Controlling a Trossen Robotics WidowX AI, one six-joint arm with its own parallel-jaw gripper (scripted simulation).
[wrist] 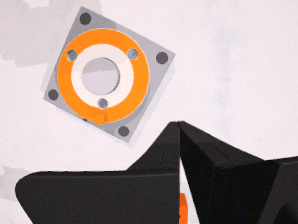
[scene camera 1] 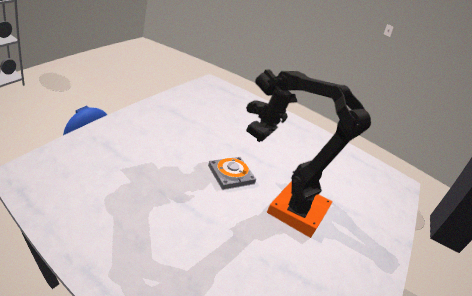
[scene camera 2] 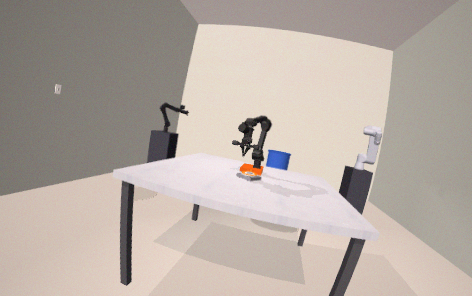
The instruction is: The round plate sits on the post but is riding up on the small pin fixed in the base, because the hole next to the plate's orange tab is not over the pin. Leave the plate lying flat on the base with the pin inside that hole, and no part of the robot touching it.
Labels:
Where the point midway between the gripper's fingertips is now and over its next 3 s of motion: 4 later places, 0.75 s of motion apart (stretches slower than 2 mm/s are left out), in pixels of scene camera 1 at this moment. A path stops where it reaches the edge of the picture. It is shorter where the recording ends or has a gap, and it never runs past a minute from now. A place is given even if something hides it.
The gripper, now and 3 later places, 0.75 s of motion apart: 258,141; 248,167; 246,171; 246,168

